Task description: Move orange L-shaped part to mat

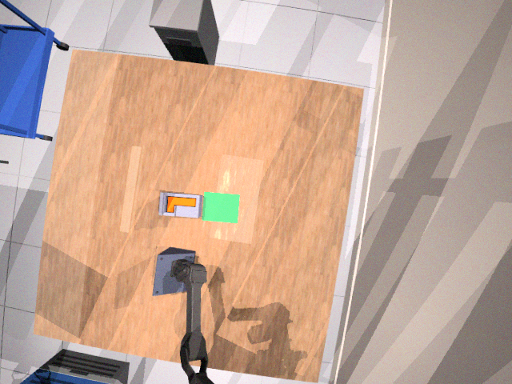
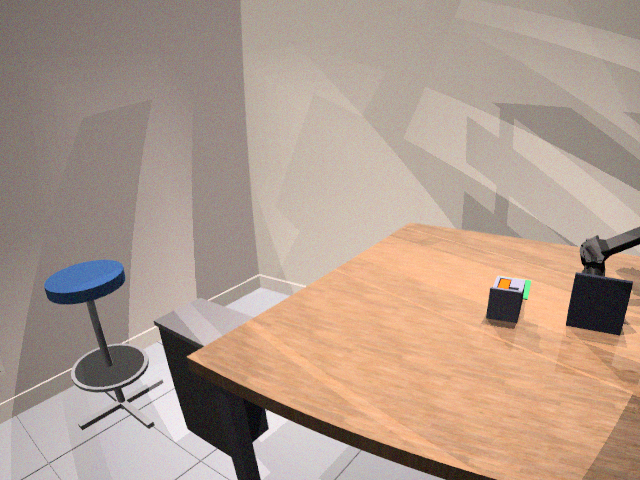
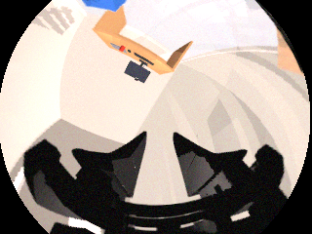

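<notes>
Right now my gripper tip is 76 cm short of the orange L-shaped part, 39 cm to the right of it and 43 cm above it. From my gripper tip the other things lie so: green mat: 77 cm ahead, 22 cm to the left, 49 cm below.
</notes>
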